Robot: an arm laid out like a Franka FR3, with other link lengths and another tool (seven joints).
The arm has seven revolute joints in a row. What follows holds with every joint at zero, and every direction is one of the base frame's.
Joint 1 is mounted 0.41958 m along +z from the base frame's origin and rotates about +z.
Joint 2 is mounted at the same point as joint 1 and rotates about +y.
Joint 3 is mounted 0.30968 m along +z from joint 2 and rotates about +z.
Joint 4 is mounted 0.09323 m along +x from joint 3 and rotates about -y.
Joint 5 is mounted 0.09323 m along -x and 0.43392 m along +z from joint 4 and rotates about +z.
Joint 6 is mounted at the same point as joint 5 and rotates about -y.
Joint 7 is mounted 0.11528 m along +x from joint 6 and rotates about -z.
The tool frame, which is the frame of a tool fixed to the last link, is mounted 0.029 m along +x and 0.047 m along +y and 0.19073 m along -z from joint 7; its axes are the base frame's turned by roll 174.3, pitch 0 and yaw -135.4 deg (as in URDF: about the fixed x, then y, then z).
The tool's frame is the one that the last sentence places.
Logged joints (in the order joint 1, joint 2, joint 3, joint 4, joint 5, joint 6, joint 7), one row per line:
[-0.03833, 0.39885, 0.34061, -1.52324, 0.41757, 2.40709, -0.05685]
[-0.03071, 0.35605, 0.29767, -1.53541, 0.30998, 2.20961, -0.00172]
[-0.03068, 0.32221, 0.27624, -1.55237, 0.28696, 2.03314, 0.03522]
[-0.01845, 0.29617, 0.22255, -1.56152, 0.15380, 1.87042, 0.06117]
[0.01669, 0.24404, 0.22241, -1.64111, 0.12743, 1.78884, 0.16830]
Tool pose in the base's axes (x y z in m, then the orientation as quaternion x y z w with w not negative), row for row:
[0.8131, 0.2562, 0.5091, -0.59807, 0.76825, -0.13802, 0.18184]
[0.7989, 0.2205, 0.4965, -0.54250, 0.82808, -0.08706, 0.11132]
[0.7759, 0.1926, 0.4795, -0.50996, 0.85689, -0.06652, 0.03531]
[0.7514, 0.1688, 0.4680, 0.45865, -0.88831, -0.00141, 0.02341]
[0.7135, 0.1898, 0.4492, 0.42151, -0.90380, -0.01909, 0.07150]
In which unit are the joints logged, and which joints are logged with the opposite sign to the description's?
The joints are logged in radians. Opposite sign: joint 5.
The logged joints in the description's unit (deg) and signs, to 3 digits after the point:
[-2.196, 22.852, 19.516, -87.275, -23.925, 137.916, -3.257]
[-1.760, 20.400, 17.055, -87.973, -17.761, 126.601, -0.099]
[-1.758, 18.461, 15.827, -88.944, -16.442, 116.490, 2.018]
[-1.057, 16.969, 12.751, -89.469, -8.812, 107.167, 3.505]
[0.956, 13.982, 12.743, -94.029, -7.301, 102.493, 9.643]

